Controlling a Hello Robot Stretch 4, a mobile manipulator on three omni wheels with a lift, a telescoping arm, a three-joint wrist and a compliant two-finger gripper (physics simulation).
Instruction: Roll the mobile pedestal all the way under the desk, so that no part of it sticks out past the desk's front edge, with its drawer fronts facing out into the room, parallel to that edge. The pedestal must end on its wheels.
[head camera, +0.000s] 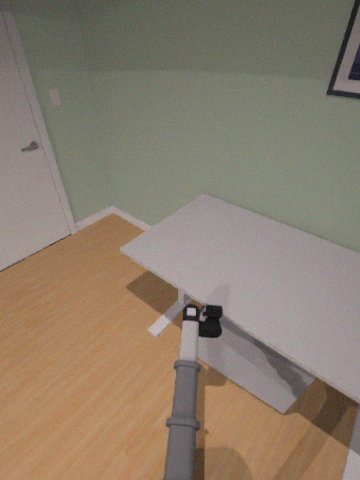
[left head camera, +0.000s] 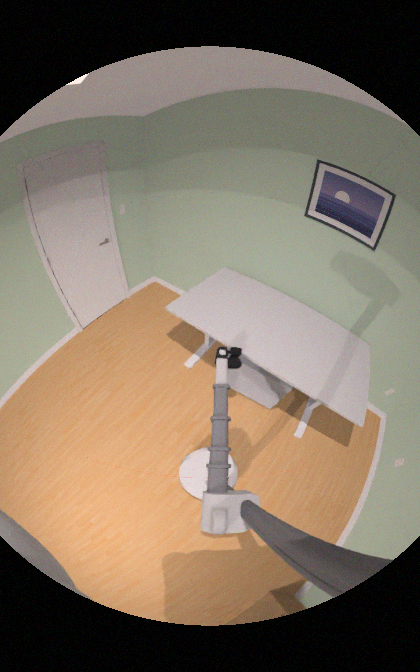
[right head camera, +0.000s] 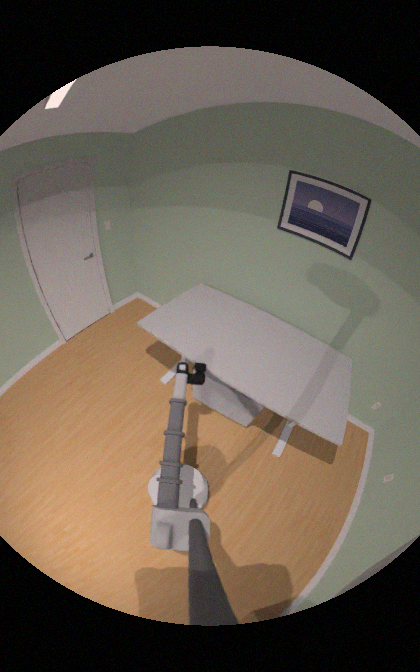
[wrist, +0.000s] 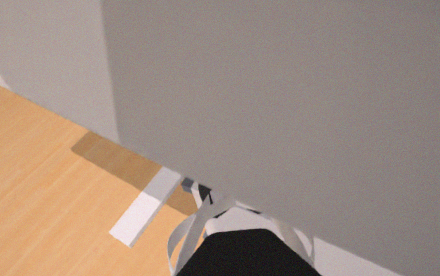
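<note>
The white pedestal (head camera: 250, 365) (left head camera: 255, 387) (right head camera: 225, 400) stands upright below the desk (head camera: 275, 275) (left head camera: 300, 340) (right head camera: 280, 350) (wrist: 300, 100), between its legs. A plain panel faces the room, roughly parallel to the desk's front edge; no drawer fronts show. The desktop hides its upper part, and I cannot tell whether it sticks out past the edge. My gripper (head camera: 212, 320) (left head camera: 234, 357) (right head camera: 200, 375) is at the front edge, near the pedestal's left end. In the wrist view, the desktop covers the fingertips; the finger bands look drawn together, with nothing seen held. Contact with the pedestal is hidden.
The desk's left foot (head camera: 165, 320) (left head camera: 197, 356) (right head camera: 170, 375) (wrist: 145, 210) lies left of the gripper. Its right foot (left head camera: 305, 420) (right head camera: 283, 442) is beyond the pedestal. A green wall runs behind the desk. A closed door (head camera: 25, 175) (left head camera: 75, 240) (right head camera: 60, 260) is at the left.
</note>
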